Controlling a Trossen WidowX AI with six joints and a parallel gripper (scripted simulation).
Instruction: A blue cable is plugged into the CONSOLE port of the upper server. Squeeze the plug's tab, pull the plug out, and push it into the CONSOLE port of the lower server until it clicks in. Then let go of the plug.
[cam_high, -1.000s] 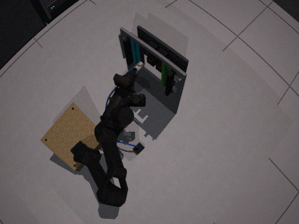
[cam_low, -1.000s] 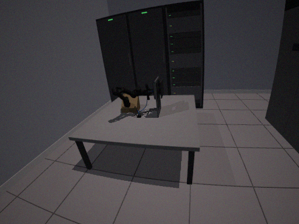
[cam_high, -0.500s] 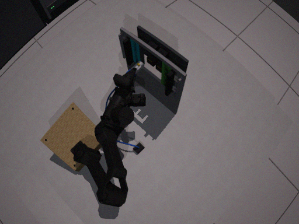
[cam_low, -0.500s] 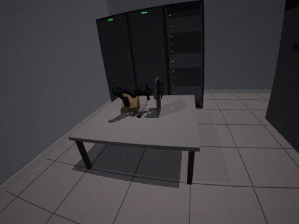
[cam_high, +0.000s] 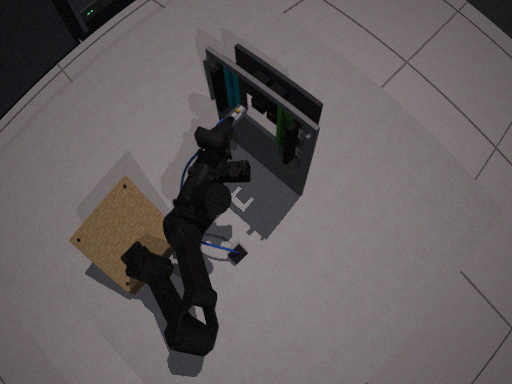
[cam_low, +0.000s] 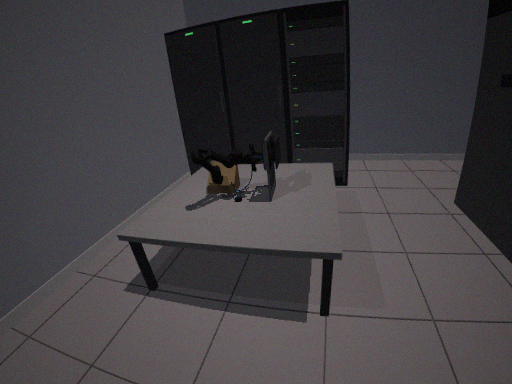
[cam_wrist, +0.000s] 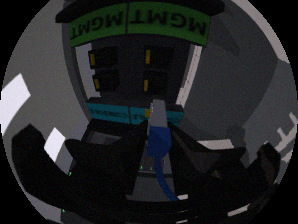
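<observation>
My gripper tip is now right at the plug.
</observation>
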